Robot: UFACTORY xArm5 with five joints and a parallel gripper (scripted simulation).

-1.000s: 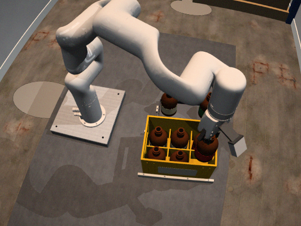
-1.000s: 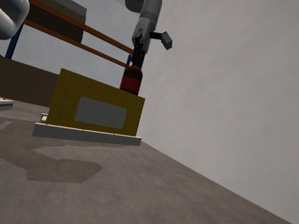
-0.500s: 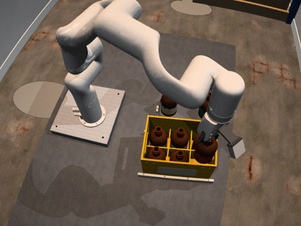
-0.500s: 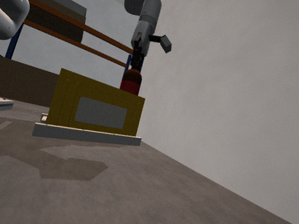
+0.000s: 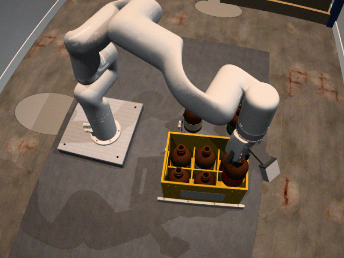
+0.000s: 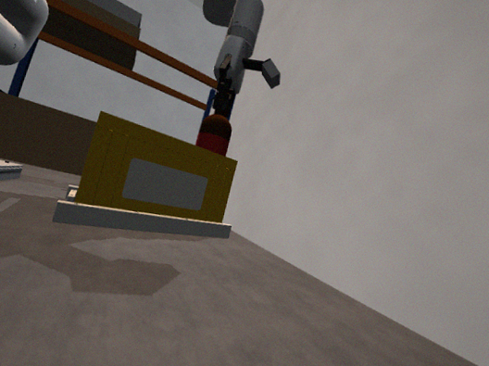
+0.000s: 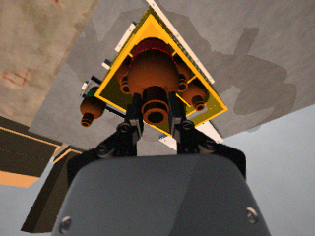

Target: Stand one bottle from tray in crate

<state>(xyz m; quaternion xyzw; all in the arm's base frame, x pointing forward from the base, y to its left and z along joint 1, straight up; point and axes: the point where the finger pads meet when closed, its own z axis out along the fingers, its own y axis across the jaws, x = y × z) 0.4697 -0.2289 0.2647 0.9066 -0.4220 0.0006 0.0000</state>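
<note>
Right now my hand is 8 cm past the yellow crate, 5 cm to the right of it and 21 cm above it. The rest, counted from my hand: tray: 4 cm behind, 28 cm to the left, 29 cm below.
</note>
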